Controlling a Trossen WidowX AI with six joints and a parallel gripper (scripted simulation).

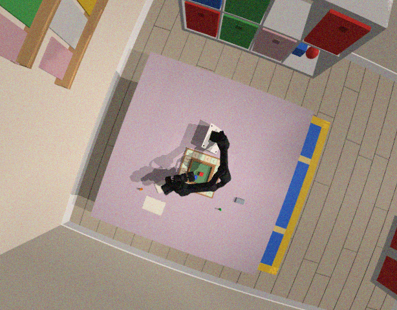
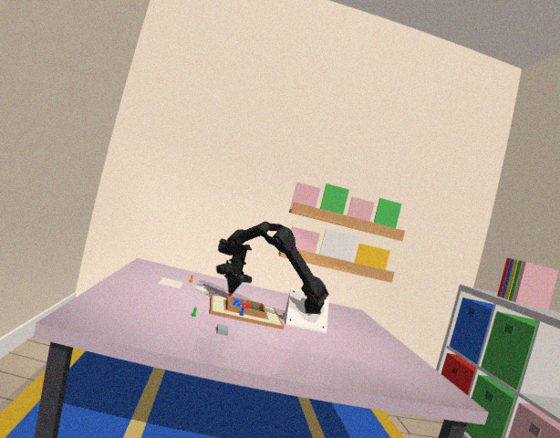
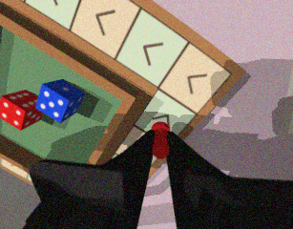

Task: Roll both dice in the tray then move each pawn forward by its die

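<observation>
The blue pawn lies 30 mm behind my gripper tip, 220 mm to the left of it and 10 mm below it. Also, from my gripper tip: green pawn 140 mm ahead, 330 mm to the left, 20 mm below; orange pawn 170 mm ahead, 250 mm to the right, 20 mm below; red pawn 10 mm above.
</observation>
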